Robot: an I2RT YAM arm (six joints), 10 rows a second.
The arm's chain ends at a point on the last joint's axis. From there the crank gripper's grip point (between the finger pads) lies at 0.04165 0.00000 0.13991 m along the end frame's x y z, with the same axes.
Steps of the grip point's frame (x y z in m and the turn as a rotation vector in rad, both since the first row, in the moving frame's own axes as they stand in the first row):
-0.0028, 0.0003, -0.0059, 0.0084, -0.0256, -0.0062
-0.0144, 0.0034, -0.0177, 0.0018, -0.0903, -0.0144
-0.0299, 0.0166, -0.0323, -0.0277, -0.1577, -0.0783
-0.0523, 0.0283, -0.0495, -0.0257, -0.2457, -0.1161
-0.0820, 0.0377, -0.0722, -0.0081, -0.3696, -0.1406
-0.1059, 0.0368, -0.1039, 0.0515, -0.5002, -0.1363
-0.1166, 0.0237, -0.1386, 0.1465, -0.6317, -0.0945
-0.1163, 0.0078, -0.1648, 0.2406, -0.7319, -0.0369
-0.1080, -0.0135, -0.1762, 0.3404, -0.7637, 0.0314
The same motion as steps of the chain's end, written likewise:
0.0008, 0.0017, -0.0069, 0.0084, -0.0256, -0.0062
-0.0016, 0.0042, -0.0209, 0.0018, -0.0903, -0.0144
-0.0075, 0.0150, -0.0371, -0.0277, -0.1577, -0.0783
-0.0170, 0.0274, -0.0554, -0.0257, -0.2457, -0.1161
-0.0285, 0.0387, -0.0778, -0.0081, -0.3696, -0.1406
-0.0331, 0.0450, -0.1064, 0.0515, -0.5002, -0.1363
-0.0253, 0.0443, -0.1344, 0.1465, -0.6317, -0.0945
-0.0125, 0.0413, -0.1527, 0.2406, -0.7319, -0.0369
-0.0024, 0.0343, -0.1585, 0.3404, -0.7637, 0.0314

